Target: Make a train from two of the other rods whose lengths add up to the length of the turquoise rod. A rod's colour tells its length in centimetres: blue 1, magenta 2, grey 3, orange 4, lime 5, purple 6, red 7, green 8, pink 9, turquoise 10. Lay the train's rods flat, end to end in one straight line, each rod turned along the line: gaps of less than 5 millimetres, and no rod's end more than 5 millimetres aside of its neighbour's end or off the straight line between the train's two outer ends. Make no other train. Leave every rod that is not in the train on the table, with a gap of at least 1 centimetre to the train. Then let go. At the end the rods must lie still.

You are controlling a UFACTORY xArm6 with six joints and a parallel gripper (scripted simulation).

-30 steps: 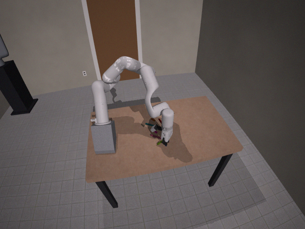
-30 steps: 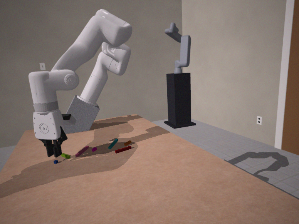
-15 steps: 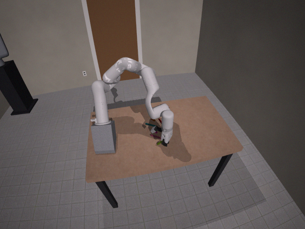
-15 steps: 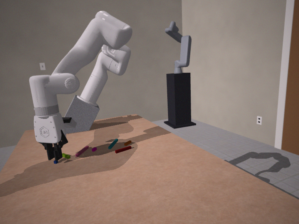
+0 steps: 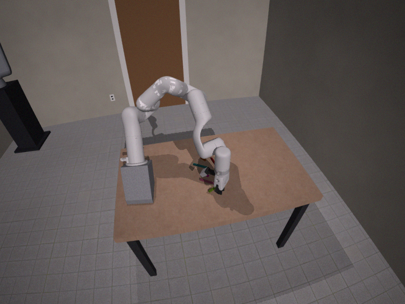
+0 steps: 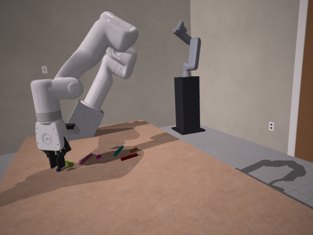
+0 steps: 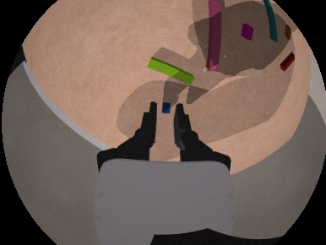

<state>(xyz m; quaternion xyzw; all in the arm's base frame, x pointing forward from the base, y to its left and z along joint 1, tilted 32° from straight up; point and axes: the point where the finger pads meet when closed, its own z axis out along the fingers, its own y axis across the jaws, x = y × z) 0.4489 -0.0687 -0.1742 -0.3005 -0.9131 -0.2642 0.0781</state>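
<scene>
The blue rod lies 3 cm below my hand. Also, from my hand: lime rod: 4 cm behind, 3 cm to the left, 3 cm below; then pink rod: 10 cm to the left, 6 cm behind, 3 cm below; then magenta rod: 14 cm to the left, 5 cm behind, 3 cm below.
</scene>
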